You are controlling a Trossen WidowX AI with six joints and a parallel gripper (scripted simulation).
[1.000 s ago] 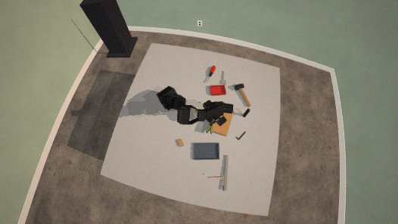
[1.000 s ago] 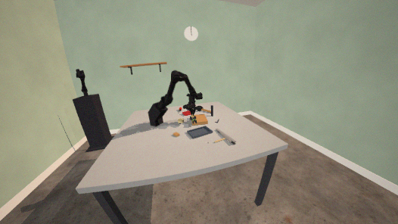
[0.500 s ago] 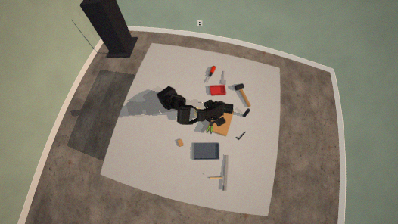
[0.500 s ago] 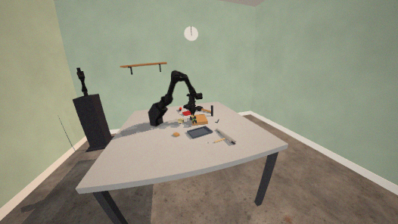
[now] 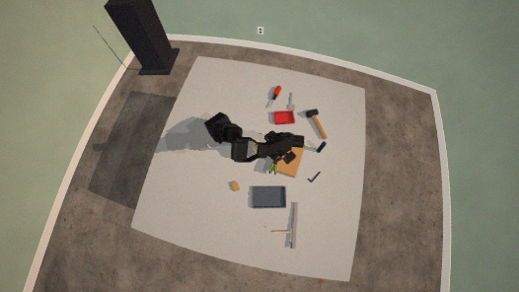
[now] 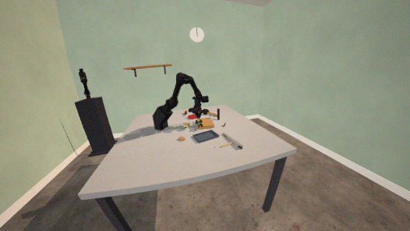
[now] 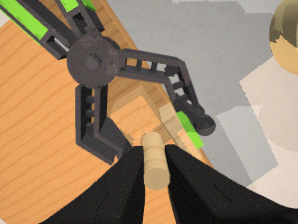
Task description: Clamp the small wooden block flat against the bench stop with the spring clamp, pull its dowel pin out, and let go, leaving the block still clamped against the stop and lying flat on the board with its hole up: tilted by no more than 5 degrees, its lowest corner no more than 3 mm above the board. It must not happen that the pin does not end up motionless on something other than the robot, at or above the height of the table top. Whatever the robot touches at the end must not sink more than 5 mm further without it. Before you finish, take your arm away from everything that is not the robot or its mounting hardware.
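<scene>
Now: the dowel pin 40 mm below my hand. Also, from my hand: small wooden block: 60 mm below; then bench stop: 60 mm below, 10 mm to the left, 10 mm behind; then wooden board: 90 mm below, 60 mm ahead.
</scene>
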